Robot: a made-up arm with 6 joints.
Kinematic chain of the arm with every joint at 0, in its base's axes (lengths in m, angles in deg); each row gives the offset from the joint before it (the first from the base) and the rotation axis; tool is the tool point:
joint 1: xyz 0 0 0.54 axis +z
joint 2: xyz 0.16 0 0 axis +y
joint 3: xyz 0 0 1.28 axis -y
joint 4: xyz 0 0 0.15 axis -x
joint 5: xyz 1.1 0 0 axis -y
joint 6: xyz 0.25 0 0 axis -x
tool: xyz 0 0 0
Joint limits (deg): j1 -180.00..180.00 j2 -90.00..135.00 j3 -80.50..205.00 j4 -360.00..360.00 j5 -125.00..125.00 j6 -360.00..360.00
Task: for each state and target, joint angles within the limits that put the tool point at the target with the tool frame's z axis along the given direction. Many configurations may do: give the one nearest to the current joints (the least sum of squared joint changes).
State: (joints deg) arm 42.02 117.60 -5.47 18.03 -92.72 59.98
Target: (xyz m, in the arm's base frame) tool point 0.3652 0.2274 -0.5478 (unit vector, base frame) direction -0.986 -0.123 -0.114
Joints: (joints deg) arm 45.58 113.96 -30.03 24.17 -96.55 45.51
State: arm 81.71 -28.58 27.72 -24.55 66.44 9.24
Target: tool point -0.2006 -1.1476 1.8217 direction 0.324 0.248 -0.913
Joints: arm 74.80 -79.55 -5.56 -28.43 115.60 -29.08
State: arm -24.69 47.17 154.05 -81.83 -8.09 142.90
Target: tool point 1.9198 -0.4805 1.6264 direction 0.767 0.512 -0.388
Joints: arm -14.19 96.98 157.02 -44.00 -1.57 180.82
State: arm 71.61 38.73 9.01 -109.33 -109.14 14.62
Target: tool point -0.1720 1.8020 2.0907 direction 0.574 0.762 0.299
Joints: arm 89.51 21.48 24.95 -126.38 -68.58 32.66
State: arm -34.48 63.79 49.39 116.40 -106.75 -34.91
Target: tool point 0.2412 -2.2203 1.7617 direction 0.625 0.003 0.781
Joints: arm -78.97 56.67 67.96 130.96 -95.00 -74.44
